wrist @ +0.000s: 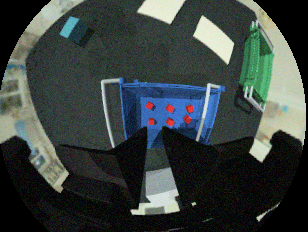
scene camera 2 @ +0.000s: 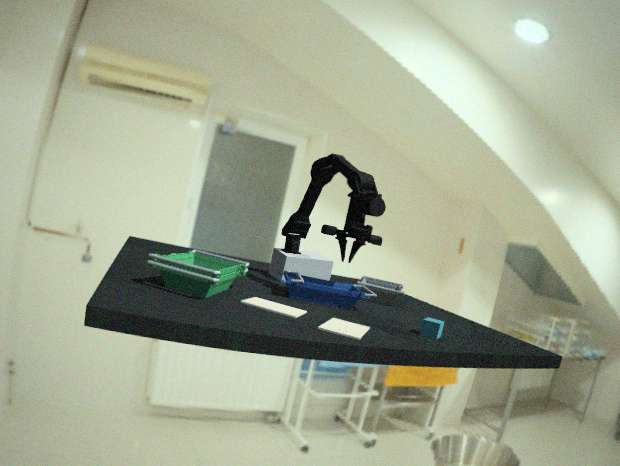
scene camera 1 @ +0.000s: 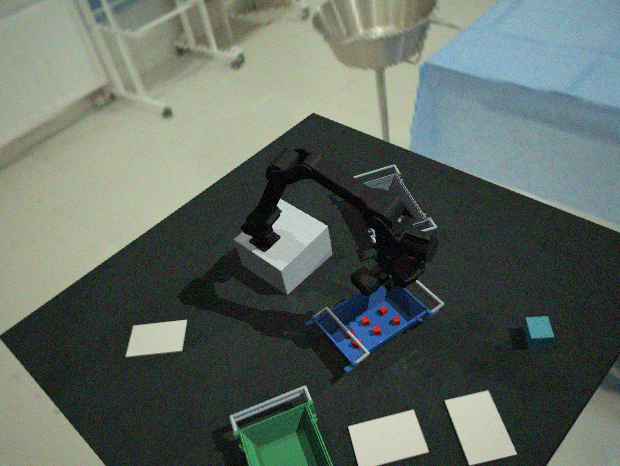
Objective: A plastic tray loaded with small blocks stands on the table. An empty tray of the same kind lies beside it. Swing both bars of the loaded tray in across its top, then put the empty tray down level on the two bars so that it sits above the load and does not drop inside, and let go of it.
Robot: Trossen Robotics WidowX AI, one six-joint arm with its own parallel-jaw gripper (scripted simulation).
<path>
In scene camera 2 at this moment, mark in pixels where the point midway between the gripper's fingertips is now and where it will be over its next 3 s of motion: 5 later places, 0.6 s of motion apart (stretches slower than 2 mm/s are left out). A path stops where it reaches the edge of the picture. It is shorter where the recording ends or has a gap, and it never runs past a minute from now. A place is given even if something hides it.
My gripper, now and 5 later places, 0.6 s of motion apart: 345,262; 371,283; 365,294; 357,285; 348,281; 351,271
</path>
